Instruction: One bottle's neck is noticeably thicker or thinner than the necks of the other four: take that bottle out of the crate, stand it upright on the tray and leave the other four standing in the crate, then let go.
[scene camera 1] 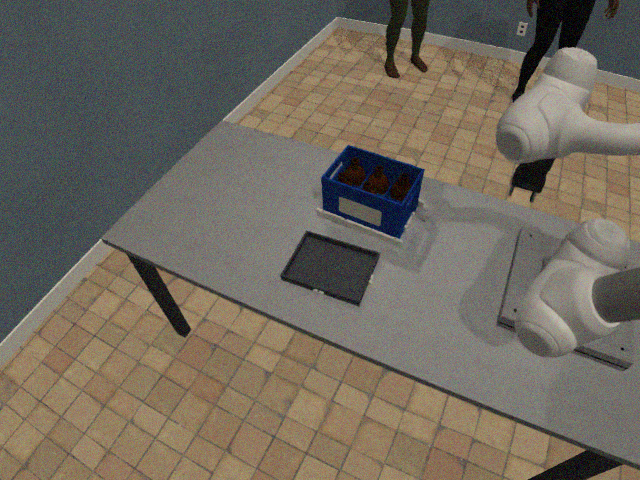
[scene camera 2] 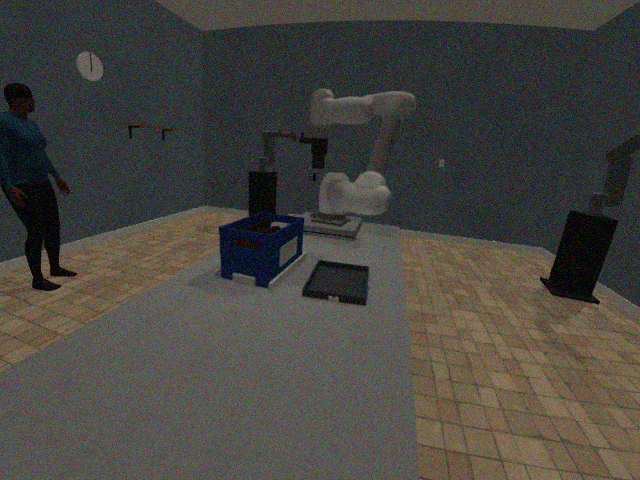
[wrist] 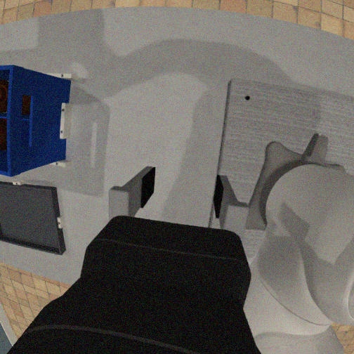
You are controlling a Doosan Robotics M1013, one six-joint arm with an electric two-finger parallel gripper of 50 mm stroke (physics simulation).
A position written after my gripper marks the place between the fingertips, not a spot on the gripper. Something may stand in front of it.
In view: my gripper (scene camera 1: 520, 196).
My gripper also shows in the wrist view (wrist: 184, 183).
